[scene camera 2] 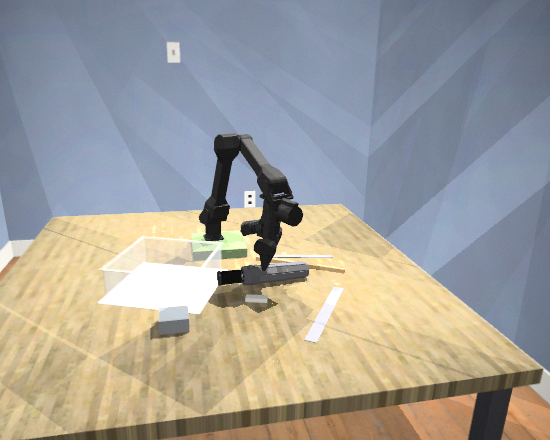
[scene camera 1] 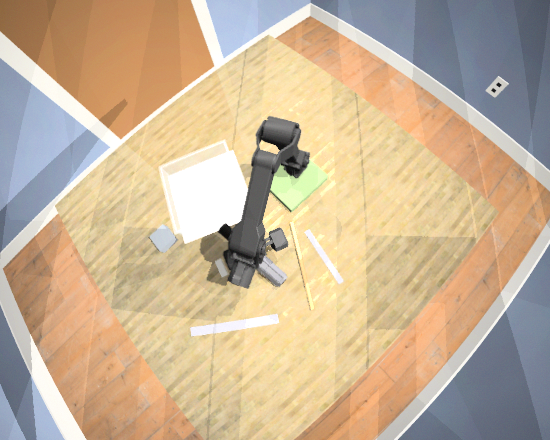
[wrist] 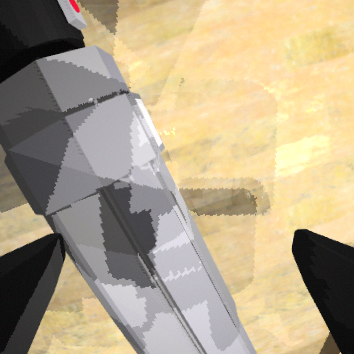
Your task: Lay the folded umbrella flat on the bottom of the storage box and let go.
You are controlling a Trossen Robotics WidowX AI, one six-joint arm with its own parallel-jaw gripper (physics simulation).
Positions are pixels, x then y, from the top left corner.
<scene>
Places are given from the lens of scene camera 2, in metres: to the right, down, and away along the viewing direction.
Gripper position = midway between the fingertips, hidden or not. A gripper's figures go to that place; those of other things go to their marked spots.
gripper [scene camera 2: 265, 264]: -0.03, 0.14, 1.38
folded umbrella [scene camera 2: 252, 274]: -0.07, 0.16, 1.32
storage box [scene camera 2: 165, 272]: -0.34, 0.16, 1.41
</scene>
